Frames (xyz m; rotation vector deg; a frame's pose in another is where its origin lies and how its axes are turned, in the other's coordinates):
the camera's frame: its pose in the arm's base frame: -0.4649 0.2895 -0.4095 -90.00 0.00 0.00
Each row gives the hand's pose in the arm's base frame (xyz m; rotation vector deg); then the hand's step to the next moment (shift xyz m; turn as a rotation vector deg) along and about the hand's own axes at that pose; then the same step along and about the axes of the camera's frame.
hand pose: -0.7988 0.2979 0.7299 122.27 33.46 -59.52
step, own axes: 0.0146 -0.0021 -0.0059 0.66 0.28 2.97
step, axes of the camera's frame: 0.0101 0.0100 0.0072 -0.93 1.76 -2.32
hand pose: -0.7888 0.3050 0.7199 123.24 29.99 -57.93
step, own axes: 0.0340 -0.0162 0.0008 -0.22 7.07 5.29
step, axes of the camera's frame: 0.0107 0.0339 0.0126 1.46 -0.71 -8.68
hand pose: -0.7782 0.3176 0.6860 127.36 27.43 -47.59
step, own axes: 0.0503 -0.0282 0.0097 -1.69 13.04 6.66
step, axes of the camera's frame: 0.0170 0.0533 0.0168 3.07 -3.88 -13.89
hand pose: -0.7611 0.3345 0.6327 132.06 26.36 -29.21
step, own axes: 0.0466 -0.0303 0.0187 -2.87 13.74 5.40
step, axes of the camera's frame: 0.0218 0.0522 0.0154 2.66 -5.68 -13.67
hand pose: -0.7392 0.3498 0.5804 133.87 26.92 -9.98
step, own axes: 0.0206 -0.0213 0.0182 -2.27 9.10 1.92
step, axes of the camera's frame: 0.0111 0.0321 0.0074 1.40 -5.05 -8.01
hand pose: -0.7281 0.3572 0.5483 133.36 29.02 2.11
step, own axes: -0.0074 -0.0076 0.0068 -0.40 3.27 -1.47
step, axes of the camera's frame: -0.0083 0.0092 -0.0023 0.52 -3.33 -1.28
